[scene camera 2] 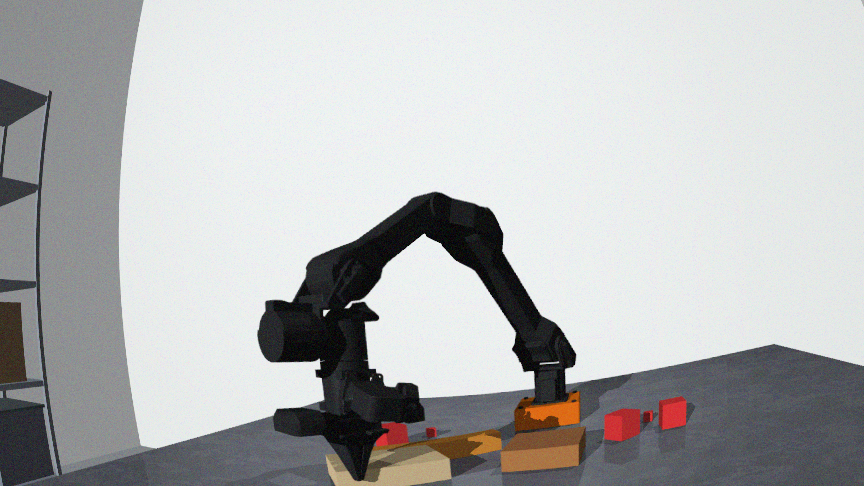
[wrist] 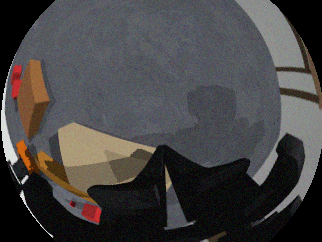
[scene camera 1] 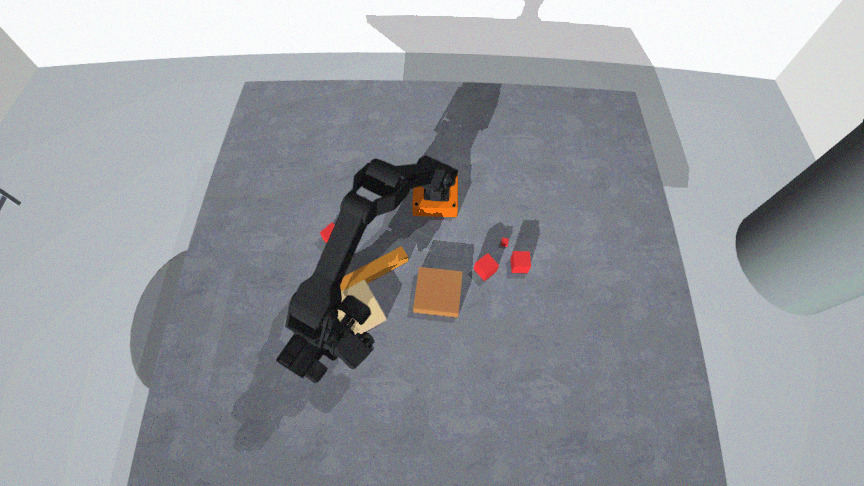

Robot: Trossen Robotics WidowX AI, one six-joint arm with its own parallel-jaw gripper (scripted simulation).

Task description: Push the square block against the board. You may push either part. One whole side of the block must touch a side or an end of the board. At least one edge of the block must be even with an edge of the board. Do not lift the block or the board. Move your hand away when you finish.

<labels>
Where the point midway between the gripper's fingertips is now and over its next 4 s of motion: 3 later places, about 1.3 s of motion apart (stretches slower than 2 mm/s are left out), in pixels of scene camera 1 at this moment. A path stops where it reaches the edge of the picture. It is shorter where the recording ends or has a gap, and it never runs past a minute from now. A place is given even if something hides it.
The gripper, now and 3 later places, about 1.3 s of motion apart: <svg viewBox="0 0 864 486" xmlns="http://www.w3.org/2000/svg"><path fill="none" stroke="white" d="M340 348L357 358L343 356L330 339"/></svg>
</labels>
